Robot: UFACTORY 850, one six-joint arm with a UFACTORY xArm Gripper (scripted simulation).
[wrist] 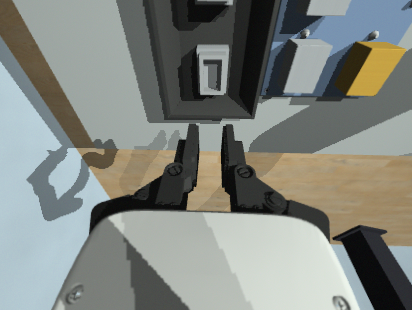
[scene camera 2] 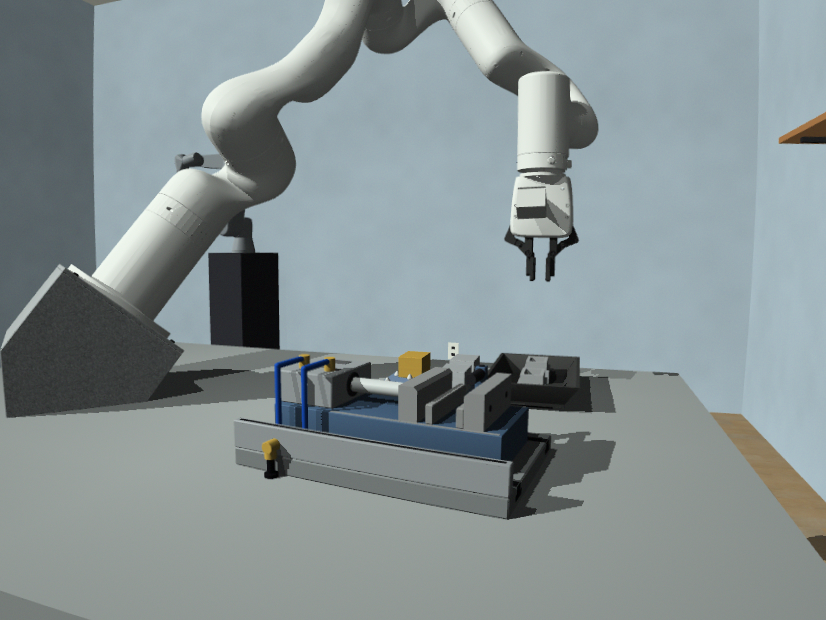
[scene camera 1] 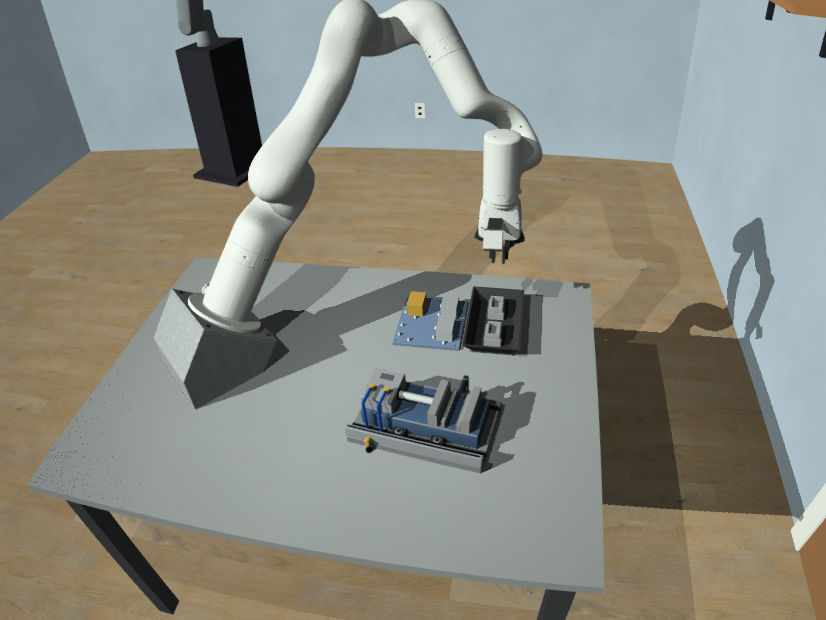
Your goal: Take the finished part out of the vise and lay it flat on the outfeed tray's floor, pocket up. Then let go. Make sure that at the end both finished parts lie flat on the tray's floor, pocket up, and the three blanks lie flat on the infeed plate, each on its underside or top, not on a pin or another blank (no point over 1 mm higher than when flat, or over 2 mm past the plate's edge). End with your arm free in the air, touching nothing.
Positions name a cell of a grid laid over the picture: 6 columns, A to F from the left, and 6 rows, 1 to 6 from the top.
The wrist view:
my gripper: D3
yellow block: F2
grey block: E2
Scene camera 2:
my gripper: D3
yellow block: D4
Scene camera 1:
my gripper: D3
